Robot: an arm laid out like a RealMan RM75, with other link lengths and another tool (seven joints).
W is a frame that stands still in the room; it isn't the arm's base.
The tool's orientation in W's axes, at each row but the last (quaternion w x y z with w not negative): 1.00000 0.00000 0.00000 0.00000; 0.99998 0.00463 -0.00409 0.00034; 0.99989 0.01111 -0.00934 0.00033; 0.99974 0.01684 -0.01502 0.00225; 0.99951 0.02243 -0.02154 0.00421; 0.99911 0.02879 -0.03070 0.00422; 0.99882 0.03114 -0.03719 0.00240
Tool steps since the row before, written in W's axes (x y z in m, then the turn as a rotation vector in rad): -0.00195 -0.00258 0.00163 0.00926 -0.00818 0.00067; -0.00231 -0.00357 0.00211 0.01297 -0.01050 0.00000; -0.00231 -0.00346 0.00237 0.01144 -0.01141 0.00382; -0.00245 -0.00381 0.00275 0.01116 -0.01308 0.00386; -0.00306 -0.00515 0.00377 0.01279 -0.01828 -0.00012; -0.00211 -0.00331 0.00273 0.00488 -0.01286 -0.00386; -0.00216 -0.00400 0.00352 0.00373 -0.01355 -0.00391
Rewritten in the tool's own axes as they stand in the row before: -0.00195 -0.00258 0.00163 0.00926 -0.00818 0.00067; -0.00229 -0.00355 0.00216 0.01296 -0.01051 -0.00001; -0.00227 -0.00340 0.00249 0.01150 -0.01133 0.00386; -0.00238 -0.00370 0.00295 0.01122 -0.01300 0.00396; -0.00293 -0.00495 0.00413 0.01264 -0.01839 0.00015; -0.00196 -0.00313 0.00304 0.00455 -0.01311 -0.00340; -0.00190 -0.00376 0.00391 0.00339 -0.01379 -0.00332
